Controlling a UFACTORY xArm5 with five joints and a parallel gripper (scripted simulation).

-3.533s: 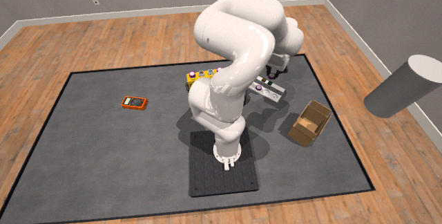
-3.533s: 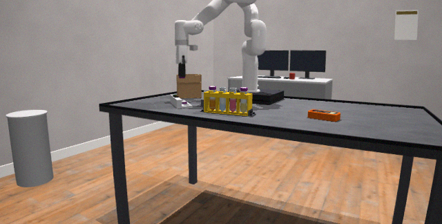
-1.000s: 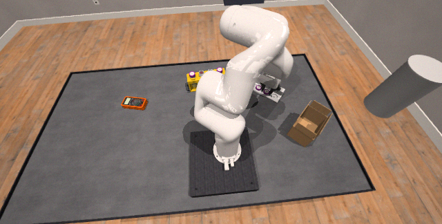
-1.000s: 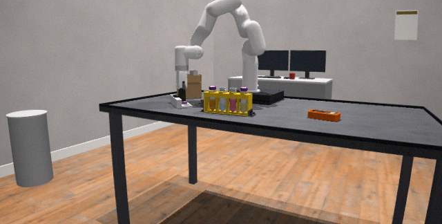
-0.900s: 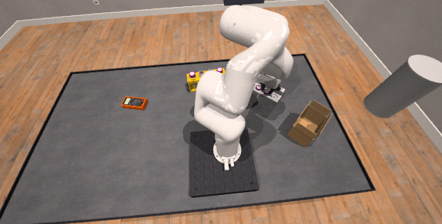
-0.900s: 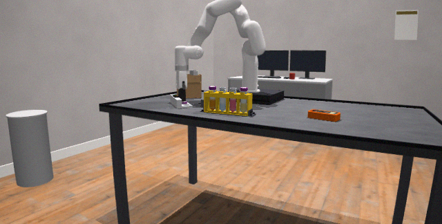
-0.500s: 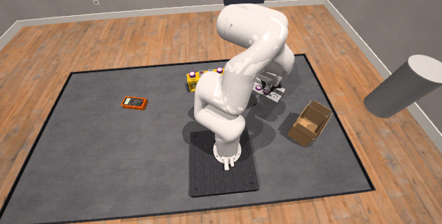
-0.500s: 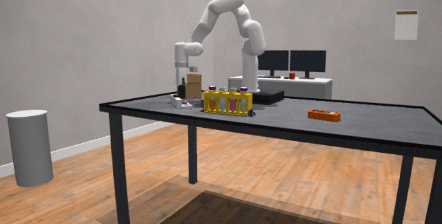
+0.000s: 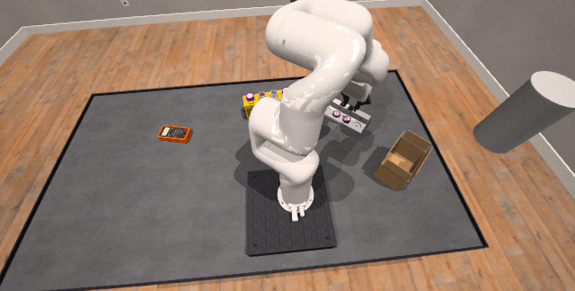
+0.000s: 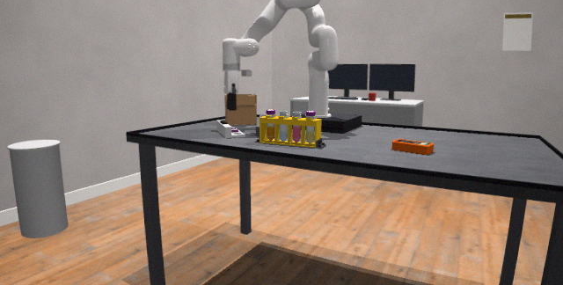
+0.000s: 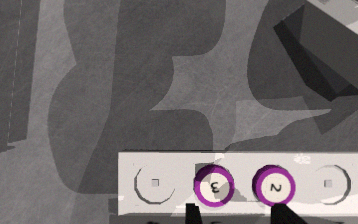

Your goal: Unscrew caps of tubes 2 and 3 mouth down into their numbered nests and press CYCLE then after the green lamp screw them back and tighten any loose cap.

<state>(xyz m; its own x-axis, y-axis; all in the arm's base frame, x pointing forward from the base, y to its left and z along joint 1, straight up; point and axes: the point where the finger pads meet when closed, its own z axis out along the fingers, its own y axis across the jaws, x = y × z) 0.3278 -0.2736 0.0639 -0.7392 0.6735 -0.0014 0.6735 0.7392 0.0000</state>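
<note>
The blue cycle key is 220 mm to the left of my hand, 50 mm below it and 40 mm behind it. The rest, counted from my hand: green ready key (180 mm to the left, 50 mm below, 40 mm behind); then grey key housing (200 mm to the left, 70 mm below, 20 mm behind).
</note>
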